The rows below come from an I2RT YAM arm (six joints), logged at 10 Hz.
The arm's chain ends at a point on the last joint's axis. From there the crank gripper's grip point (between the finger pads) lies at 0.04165 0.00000 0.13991 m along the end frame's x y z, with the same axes.
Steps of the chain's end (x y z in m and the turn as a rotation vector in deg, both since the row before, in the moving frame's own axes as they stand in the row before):
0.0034, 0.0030, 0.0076, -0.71, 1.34, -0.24
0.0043, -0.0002, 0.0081, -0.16, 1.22, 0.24
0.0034, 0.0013, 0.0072, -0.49, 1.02, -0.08
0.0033, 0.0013, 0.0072, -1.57, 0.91, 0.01
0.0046, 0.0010, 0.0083, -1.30, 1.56, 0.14
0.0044, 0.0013, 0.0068, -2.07, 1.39, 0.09
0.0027, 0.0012, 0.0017, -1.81, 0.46, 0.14
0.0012, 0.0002, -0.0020, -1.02, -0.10, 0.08
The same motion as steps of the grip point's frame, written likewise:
0.0067, 0.0045, 0.0066, -0.71, 1.34, -0.24
0.0073, 0.0004, 0.0072, -0.16, 1.22, 0.24
0.0059, 0.0024, 0.0064, -0.49, 1.02, -0.08
0.0055, 0.0051, 0.0065, -1.57, 0.91, 0.01
0.0084, 0.0043, 0.0071, -1.30, 1.56, 0.14
0.0078, 0.0064, 0.0057, -2.07, 1.39, 0.09
0.0038, 0.0057, 0.0013, -1.81, 0.46, 0.14
0.0010, 0.0027, -0.0020, -1.02, -0.10, 0.08

